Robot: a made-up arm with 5 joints. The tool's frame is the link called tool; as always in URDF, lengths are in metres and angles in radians.
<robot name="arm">
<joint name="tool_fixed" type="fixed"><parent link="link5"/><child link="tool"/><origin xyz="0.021 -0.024 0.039" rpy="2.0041 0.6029 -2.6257"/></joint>
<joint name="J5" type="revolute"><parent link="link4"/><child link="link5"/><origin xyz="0.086 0.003 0.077"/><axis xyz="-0.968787 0.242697 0.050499"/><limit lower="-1.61" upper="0.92" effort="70" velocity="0.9"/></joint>
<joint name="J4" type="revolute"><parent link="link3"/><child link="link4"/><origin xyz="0.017 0.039 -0.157"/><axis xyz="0.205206 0.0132 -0.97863"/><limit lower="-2.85" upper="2.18" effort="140" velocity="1.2"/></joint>
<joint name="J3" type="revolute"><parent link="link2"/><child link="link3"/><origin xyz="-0.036 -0.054 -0.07"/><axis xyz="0.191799 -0.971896 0.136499"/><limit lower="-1.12" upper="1.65" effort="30" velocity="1.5"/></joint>
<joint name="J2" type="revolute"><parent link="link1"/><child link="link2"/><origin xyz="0.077 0.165 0.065"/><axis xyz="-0.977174 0.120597 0.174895"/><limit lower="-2.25" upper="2.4" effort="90" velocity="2.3"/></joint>
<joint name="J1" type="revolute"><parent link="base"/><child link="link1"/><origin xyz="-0.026 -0.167 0.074"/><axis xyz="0 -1 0"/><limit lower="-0.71" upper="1.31" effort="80" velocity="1.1"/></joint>
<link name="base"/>
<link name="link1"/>
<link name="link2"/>
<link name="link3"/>
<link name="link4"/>
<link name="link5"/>
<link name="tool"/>
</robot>
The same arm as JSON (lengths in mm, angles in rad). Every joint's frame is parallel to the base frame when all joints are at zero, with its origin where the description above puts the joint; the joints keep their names.
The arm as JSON. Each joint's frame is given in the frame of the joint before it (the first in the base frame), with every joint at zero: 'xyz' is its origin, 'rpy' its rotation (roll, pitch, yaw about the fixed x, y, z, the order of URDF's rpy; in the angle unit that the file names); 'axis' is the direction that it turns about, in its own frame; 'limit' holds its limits. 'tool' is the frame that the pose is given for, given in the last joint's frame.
{
  "units": {
    "length": "mm",
    "angle": "rad"
  },
  "joints": [
    {
      "name": "J1",
      "type": "revolute",
      "origin": {
        "xyz": [
          -26.0,
          -167.0,
          74.0
        ],
        "rpy": [
          0.0,
          0.0,
          0.0
        ]
      },
      "axis": [
        0.0,
        -1.0,
        0.0
      ],
      "limit": {
        "lower": -0.71,
        "upper": 1.31
      }
    },
    {
      "name": "J2",
      "type": "revolute",
      "origin": {
        "xyz": [
          77.0,
          165.0,
          65.0
        ],
        "rpy": [
          0.0,
          0.0,
          0.0
        ]
      },
      "axis": [
        -0.977174,
        0.120597,
        0.174895
      ],
      "limit": {
        "lower": -2.25,
        "upper": 2.4
      }
    },
    {
      "name": "J3",
      "type": "revolute",
      "origin": {
        "xyz": [
          -36.0,
          -54.0,
          -70.0
        ],
        "rpy": [
          0.0,
          0.0,
          0.0
        ]
      },
      "axis": [
        0.191799,
        -0.971896,
        0.136499
      ],
      "limit": {
        "lower": -1.12,
        "upper": 1.65
      }
    },
    {
      "name": "J4",
      "type": "revolute",
      "origin": {
        "xyz": [
          17.0,
          39.0,
          -157.0
        ],
        "rpy": [
          0.0,
          0.0,
          0.0
        ]
      },
      "axis": [
        0.205206,
        0.0132,
        -0.97863
      ],
      "limit": {
        "lower": -2.85,
        "upper": 2.18
      }
    },
    {
      "name": "J5",
      "type": "revolute",
      "origin": {
        "xyz": [
          86.0,
          3.0,
          77.0
        ],
        "rpy": [
          0.0,
          0.0,
          0.0
        ]
      },
      "axis": [
        -0.968787,
        0.242697,
        0.050499
      ],
      "limit": {
        "lower": -1.61,
        "upper": 0.92
      }
    }
  ],
  "tool": {
    "origin": {
      "xyz": [
        21.0,
        -24.0,
        39.0
      ],
      "rpy": [
        2.0041,
        0.6029,
        -2.6257
      ]
    }
  }
}

